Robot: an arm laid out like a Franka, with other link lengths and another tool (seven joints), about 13 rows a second.
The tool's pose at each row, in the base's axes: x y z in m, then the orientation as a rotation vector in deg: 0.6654, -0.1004, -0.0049, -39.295, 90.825, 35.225; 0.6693, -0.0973, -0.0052, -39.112, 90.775, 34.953; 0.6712, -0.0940, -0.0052, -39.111, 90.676, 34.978; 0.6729, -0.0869, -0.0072, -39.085, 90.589, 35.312; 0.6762, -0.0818, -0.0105, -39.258, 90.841, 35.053; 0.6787, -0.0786, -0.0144, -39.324, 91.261, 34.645; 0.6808, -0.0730, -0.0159, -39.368, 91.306, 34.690
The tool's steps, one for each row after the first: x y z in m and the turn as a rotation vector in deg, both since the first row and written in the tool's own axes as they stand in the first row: -0.0003, -0.0007, 0.0049, 0.282, -0.081, -0.080; -0.0007, 0.0001, 0.0086, 0.259, -0.172, -0.104; 0.0005, 0.0037, 0.0152, 0.049, -0.299, 0.070; 0.0031, 0.0048, 0.0215, 0.136, 0.021, -0.074; 0.0065, 0.0051, 0.0260, 0.395, 0.465, -0.180; 0.0074, 0.0074, 0.0316, 0.343, 0.516, -0.159
